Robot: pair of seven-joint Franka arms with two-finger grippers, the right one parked.
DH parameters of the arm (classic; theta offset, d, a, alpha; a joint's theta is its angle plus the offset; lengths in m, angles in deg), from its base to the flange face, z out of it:
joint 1: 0 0.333 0 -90
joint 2: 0 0 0 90
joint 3: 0 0.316 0.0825 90
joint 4: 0 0 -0.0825 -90
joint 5: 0 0.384 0 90
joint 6: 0 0 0.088 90
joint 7: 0 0.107 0 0
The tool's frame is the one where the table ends.
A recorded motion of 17 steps. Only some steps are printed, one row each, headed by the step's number.
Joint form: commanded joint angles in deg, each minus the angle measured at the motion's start. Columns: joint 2, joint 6, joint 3, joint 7, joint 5, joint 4, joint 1.
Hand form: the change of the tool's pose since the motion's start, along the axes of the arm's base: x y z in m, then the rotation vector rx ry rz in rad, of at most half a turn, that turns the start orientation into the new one. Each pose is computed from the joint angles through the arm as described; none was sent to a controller.
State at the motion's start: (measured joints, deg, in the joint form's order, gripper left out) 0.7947 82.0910 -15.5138 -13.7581 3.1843 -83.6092 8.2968
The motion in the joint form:
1: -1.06 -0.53 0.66 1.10 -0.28 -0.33 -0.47
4: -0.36 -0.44 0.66 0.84 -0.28 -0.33 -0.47
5: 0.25 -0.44 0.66 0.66 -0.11 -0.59 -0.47
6: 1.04 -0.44 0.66 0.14 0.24 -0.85 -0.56
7: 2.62 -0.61 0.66 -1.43 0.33 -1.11 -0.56
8: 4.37 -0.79 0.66 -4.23 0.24 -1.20 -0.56
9: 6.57 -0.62 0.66 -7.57 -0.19 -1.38 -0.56
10: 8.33 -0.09 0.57 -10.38 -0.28 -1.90 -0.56
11: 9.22 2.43 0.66 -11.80 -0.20 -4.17 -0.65
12: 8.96 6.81 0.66 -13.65 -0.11 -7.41 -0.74
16: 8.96 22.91 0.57 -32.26 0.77 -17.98 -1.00
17: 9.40 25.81 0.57 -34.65 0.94 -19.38 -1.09
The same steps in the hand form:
1: -0.0068 0.0005 0.0062 -0.0010 -0.0018 -0.0159
4: -0.0027 0.0010 0.0000 -0.0027 0.0085 -0.0114
5: 0.0008 0.0018 -0.0077 -0.0006 0.0231 -0.0080
6: 0.0050 0.0022 -0.0170 0.0045 0.0400 0.0000
7: 0.0128 0.0036 -0.0341 0.0052 0.0730 0.0273
8: 0.0209 0.0046 -0.0518 0.0049 0.1054 0.0757
9: 0.0309 0.0050 -0.0743 0.0001 0.1420 0.1329
10: 0.0387 0.0047 -0.0951 0.0023 0.1703 0.1792
11: 0.0442 0.0042 -0.1191 0.0055 0.1800 0.2015
12: 0.0467 0.0016 -0.1374 0.0063 0.1541 0.2286
16: 0.0529 -0.0059 -0.2027 0.0164 0.0410 0.5294
17: 0.0549 -0.0074 -0.2146 0.0111 0.0216 0.5663

